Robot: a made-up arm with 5 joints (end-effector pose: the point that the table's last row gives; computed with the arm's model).
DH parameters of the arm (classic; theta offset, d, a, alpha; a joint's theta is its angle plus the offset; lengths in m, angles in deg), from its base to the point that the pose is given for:
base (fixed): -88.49 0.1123 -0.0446 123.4
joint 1: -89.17 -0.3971 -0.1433 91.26
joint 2: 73.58 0 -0.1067 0
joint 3: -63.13 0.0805 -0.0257 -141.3
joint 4: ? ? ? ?
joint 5: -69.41 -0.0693 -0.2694 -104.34
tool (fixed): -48.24 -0.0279 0 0
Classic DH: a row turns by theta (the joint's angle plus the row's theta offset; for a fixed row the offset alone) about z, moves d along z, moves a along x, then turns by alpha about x.
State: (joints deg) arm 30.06 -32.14 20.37 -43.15 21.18
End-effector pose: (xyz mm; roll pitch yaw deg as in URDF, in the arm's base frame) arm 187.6 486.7 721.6 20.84 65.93 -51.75
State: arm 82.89 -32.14 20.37 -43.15 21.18
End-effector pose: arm 462.2 638.5 299.2 4.88 23.53 -94.42
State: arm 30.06 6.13 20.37 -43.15 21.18
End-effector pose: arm 461.3 410.4 745.7 -76.56 67.35 -160.72
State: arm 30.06 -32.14 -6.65 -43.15 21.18
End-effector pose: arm 66.9 474.6 615.8 36.40 42.96 -27.39
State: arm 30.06 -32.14 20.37 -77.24 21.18
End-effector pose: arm 291.7 370.7 823.3 -145.22 79.79 143.96
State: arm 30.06 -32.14 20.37 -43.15 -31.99
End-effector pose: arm 292.4 268.3 718.5 105.70 73.92 75.66
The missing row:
joint 4: 76.27 -0.2182 -0.0803 57.89
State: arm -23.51 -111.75 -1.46 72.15 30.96
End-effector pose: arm 294.0 321.2 620.9 168.57 -4.16 -113.03
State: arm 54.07 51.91 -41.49 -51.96 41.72
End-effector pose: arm 537.4 519.4 529.5 -13.04 48.69 -123.25
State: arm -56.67 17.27 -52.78 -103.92 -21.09
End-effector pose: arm 501.9 -172.2 559.8 94.55 -8.40 156.55
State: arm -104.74 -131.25 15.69 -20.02 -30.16
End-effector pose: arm 58.1 -163.7 171.0 132.89 -58.63 -7.69
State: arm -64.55 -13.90 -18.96 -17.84 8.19
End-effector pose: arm 81.6 -270.0 614.4 104.53 5.98 60.69
